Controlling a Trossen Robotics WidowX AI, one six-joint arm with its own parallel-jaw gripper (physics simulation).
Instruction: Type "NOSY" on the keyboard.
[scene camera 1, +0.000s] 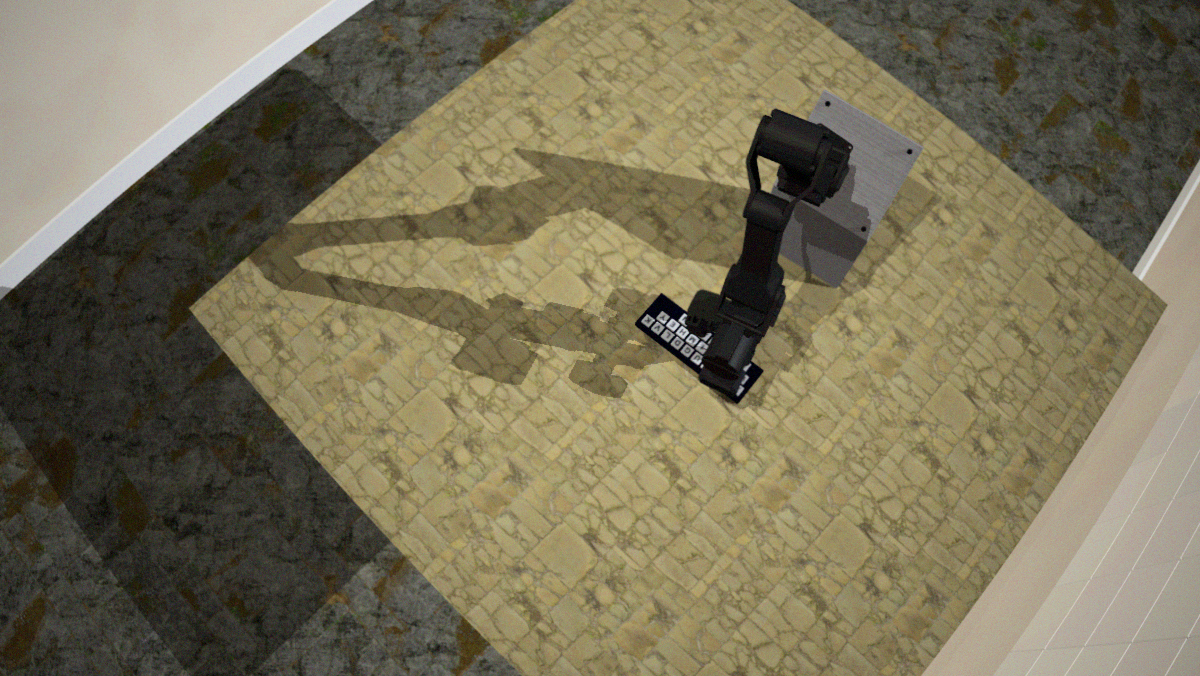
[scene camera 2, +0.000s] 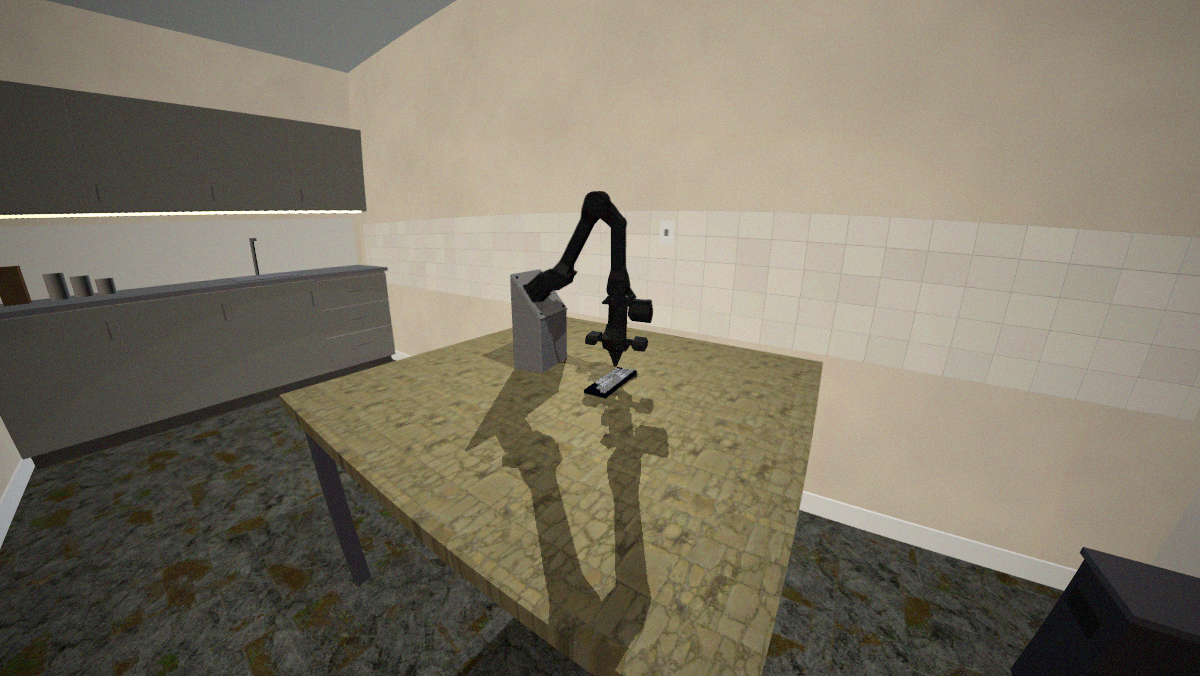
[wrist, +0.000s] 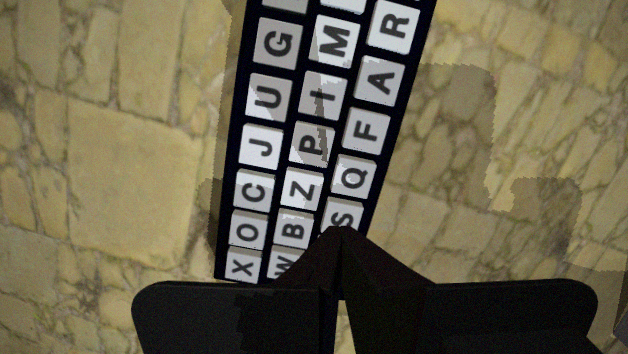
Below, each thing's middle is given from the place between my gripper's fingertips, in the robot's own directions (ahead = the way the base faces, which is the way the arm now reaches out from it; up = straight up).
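Labels:
Black keyboard (scene camera 1: 662, 303): position relative to my hand is 5 cm to the right, 2 cm ahead and 3 cm below.

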